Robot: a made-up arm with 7 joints. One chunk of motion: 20 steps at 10 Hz.
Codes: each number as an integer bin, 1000 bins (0 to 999) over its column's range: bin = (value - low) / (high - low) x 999, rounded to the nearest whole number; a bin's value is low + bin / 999 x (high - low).
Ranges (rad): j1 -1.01..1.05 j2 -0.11..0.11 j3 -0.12..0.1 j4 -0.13..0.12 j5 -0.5..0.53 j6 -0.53..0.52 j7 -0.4..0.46
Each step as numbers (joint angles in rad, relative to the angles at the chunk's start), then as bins.
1 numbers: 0.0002 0.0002 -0.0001 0.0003 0.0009 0.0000 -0.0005
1 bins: 490 500 544 521 486 504 464
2 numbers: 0.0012 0.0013 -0.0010 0.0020 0.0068 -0.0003 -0.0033
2 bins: 490 505 540 527 492 504 461
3 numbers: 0.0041 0.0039 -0.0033 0.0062 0.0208 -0.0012 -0.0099
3 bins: 492 517 530 544 505 503 453
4 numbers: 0.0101 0.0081 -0.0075 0.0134 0.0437 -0.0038 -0.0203
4 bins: 495 536 511 573 527 501 441
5 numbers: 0.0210 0.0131 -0.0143 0.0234 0.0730 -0.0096 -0.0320
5 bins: 500 559 480 613 556 495 427
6 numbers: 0.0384 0.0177 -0.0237 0.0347 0.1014 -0.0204 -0.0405
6 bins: 508 580 437 658 583 485 418
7 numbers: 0.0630 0.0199 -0.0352 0.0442 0.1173 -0.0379 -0.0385
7 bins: 520 590 385 696 599 468 420
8 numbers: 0.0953 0.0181 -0.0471 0.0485 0.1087 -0.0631 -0.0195
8 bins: 536 582 331 713 590 444 442
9 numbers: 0.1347 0.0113 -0.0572 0.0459 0.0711 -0.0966 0.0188
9 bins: 555 551 285 703 554 412 486
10 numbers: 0.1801 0.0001 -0.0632 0.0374 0.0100 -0.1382 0.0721
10 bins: 577 500 258 669 495 373 548
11 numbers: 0.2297 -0.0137 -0.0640 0.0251 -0.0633 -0.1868 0.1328
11 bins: 601 437 254 620 424 327 619
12 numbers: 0.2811 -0.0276 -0.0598 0.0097 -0.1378 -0.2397 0.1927
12 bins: 626 374 273 558 351 276 688
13 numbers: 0.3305 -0.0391 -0.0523 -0.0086 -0.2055 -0.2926 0.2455
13 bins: 650 322 307 485 286 226 750
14 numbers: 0.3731 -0.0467 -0.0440 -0.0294 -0.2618 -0.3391 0.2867
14 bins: 671 287 345 402 231 182 798
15 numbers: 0.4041 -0.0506 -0.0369 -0.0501 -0.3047 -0.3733 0.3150
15 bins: 686 270 377 319 189 149 831
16 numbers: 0.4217 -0.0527 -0.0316 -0.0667 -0.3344 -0.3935 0.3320
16 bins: 694 260 401 253 161 130 850
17 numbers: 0.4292 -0.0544 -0.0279 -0.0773 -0.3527 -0.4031 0.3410
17 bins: 698 252 418 211 143 121 861
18 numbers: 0.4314 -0.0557 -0.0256 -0.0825 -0.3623 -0.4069 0.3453
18 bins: 699 247 429 190 134 117 866
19 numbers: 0.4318 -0.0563 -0.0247 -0.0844 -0.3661 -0.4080 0.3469
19 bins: 699 244 433 182 130 116 868
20 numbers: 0.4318 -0.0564 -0.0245 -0.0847 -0.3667 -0.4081 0.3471
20 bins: 699 243 434 181 129 116 868
